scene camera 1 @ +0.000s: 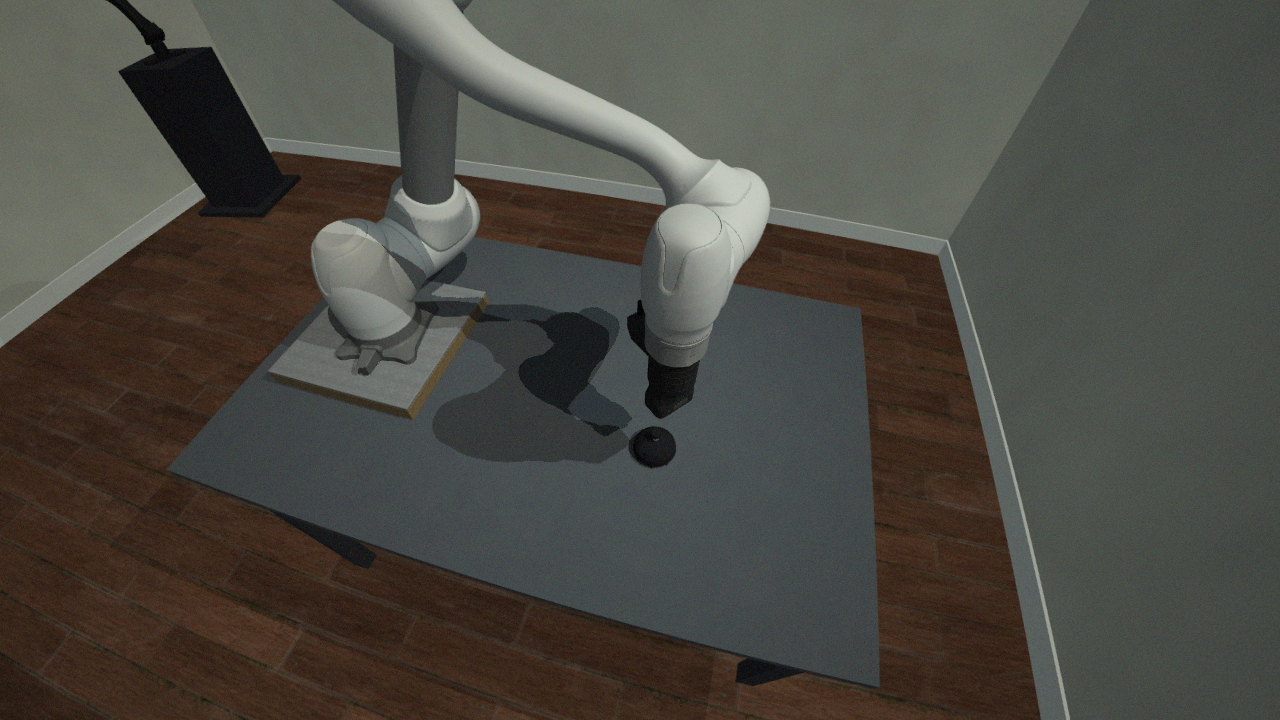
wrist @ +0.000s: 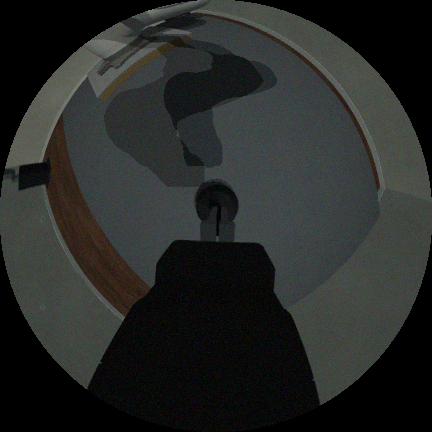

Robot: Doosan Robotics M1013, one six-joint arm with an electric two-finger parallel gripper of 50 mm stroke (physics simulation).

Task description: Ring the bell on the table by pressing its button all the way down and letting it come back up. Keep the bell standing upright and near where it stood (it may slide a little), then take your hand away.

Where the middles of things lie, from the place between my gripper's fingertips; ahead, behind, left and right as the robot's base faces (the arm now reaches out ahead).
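Bell [scene camera 1: 654, 446]: my hand is 1 cm to the left of it and 9 cm above it.
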